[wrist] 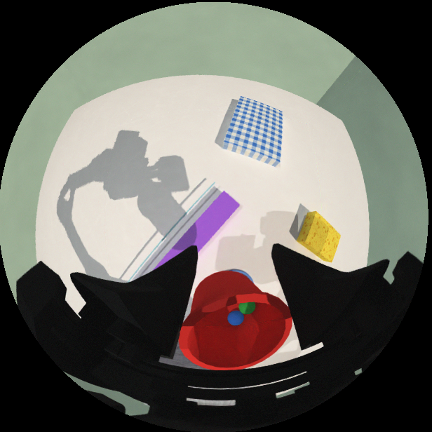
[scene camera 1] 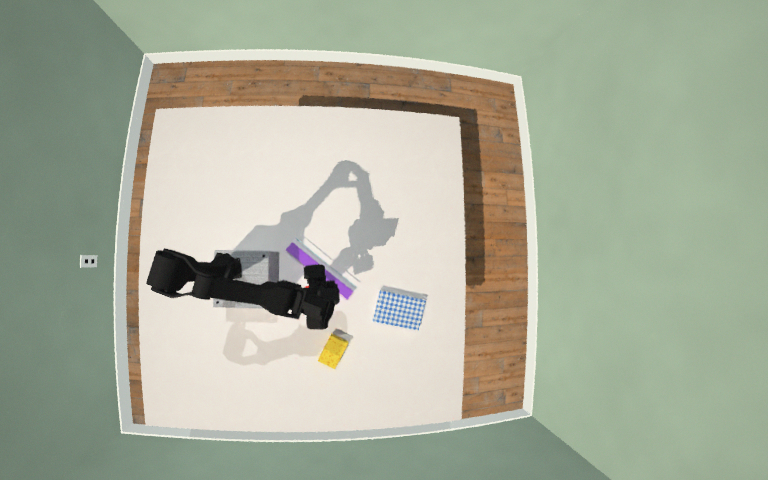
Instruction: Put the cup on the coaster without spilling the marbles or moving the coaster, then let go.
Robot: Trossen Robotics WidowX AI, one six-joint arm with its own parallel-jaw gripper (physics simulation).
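Places are measured from the arm's base along level axes (x right, y up, z back), in centimetres.
Pixels of known places: arm's base, origin of the base link: (scene camera 1: 231,268).
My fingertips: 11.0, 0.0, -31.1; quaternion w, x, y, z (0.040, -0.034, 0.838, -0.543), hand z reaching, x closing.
Ahead of a thing's pixels: the offset from my fingertips to its top centre, as dx, dy, dz. Level surfaces: height alone.
My gripper (scene camera 1: 320,296) (wrist: 235,250) is shut on the red cup (wrist: 218,290), which is upright between the two fingers. A small red patch of the cup (scene camera 1: 306,287) shows beside the gripper in the scene view. A blue marble (wrist: 235,318) and a green marble (wrist: 247,306) are inside the cup. A thin sliver of the blue coaster (wrist: 243,274) shows just past the cup's base in the wrist view; the cup hides the rest. In the scene view the arm hides the coaster. How high the cup is above the coaster I cannot tell.
A purple bar with a clear upright panel {-8.4, -12.1, +2.8} (scene camera 1: 301,256) (wrist: 218,215) stands diagonally close beside the gripper. A yellow sponge {+22.7, -11.5, +1.5} (scene camera 1: 333,350) (wrist: 319,237) and a blue-and-white checked block {+10.1, -12.0, -24.7} (scene camera 1: 399,309) (wrist: 256,130) lie on the white table {dy -14.5} (scene camera 1: 396,169) (wrist: 165,105).
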